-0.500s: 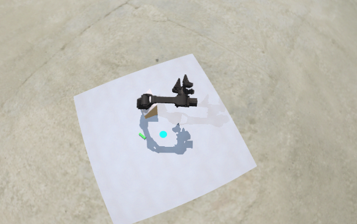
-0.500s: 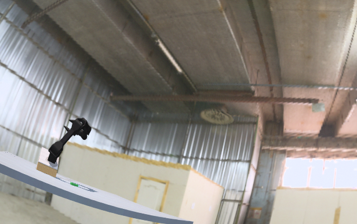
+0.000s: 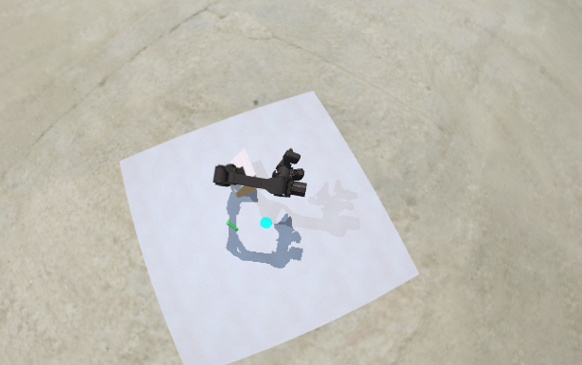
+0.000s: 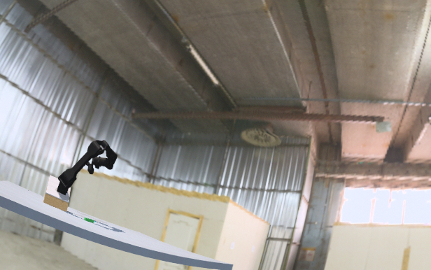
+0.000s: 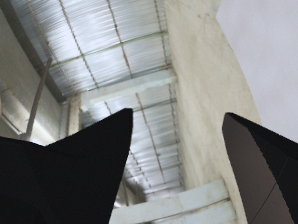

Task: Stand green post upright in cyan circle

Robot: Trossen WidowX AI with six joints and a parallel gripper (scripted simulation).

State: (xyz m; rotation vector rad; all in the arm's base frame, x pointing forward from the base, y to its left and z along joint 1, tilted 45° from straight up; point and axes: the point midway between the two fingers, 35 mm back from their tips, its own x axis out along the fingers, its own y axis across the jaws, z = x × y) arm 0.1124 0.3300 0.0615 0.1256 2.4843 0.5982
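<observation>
My gripper tip is now 100 mm short of the green post, 330 mm to the left of it and 370 mm above it. From my gripper tip the other things lie so: cyan circle: 140 mm ahead, 160 mm to the right, 380 mm below.
</observation>
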